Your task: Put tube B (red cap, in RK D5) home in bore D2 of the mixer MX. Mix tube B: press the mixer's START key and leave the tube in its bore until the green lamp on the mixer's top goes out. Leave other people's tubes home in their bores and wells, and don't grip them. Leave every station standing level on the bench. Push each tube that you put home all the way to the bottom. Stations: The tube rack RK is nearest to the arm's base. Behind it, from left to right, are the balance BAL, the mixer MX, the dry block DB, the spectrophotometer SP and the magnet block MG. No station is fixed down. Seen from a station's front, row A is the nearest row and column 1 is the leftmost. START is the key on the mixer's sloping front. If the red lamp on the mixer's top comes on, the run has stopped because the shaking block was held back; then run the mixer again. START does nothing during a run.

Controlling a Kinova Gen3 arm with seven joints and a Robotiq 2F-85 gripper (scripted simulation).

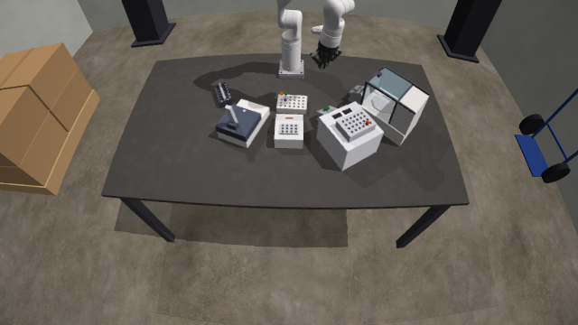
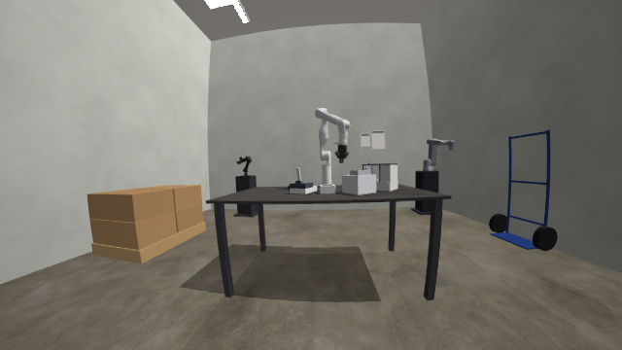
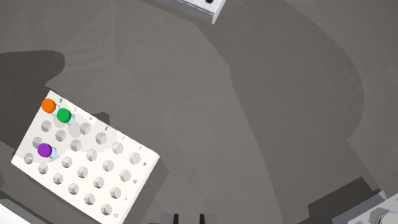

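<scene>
Right now my hand is 18 cm above the START key, 7 cm short of it and 3 cm to the right of it. Round my hand: dry block DB 22 cm below, 17 cm ahead, 12 cm to the right; tube rack RK 23 cm below, 12 cm to the right, 1 cm ahead; grey bore block 22 cm ahead, 13 cm to the left, 10 cm below.
</scene>
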